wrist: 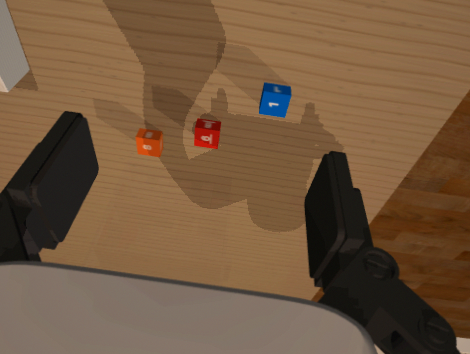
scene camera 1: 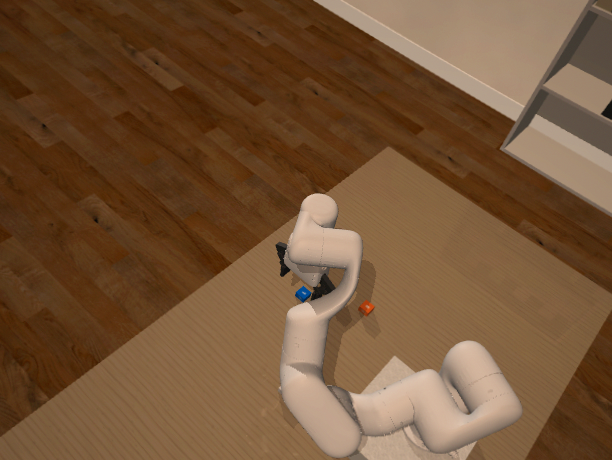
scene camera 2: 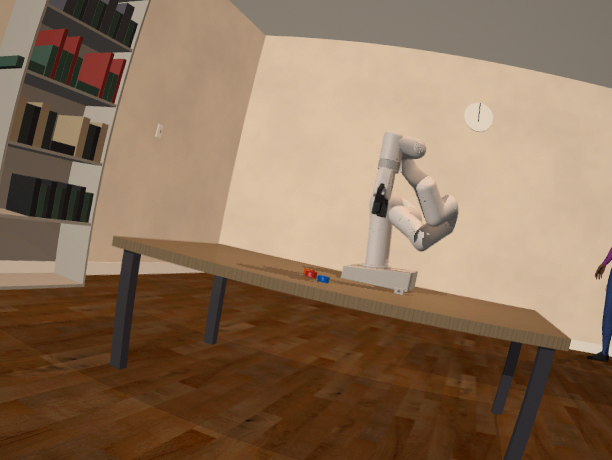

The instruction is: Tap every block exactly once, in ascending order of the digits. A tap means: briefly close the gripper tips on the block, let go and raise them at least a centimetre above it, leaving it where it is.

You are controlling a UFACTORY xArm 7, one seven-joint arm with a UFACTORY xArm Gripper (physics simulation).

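Observation:
A blue block [scene camera 1: 303,294] [scene camera 2: 323,279] [wrist: 274,100] shows a 1. A red block [scene camera 2: 310,274] [wrist: 207,134] shows an underlined digit that looks like 6; the arm hides it in scene camera 1. An orange block [scene camera 1: 366,307] [scene camera 2: 306,270] [wrist: 149,143] shows an 8. A small white block [scene camera 2: 398,291] with an unreadable dark mark lies by the robot's base. My gripper [scene camera 1: 299,286] [scene camera 2: 380,216] [wrist: 204,158] is open and empty, high above the table. In the wrist view the red block appears between the fingertips, the orange one left of it, the blue one farther up and right.
The blocks lie on the wooden table [scene camera 1: 210,320] [scene camera 2: 475,312] [wrist: 390,45]. The robot's white base [scene camera 2: 377,277] stands behind them. The table edge shows at the right of the wrist view. A bookshelf [scene camera 2: 102,165] stands beyond the table.

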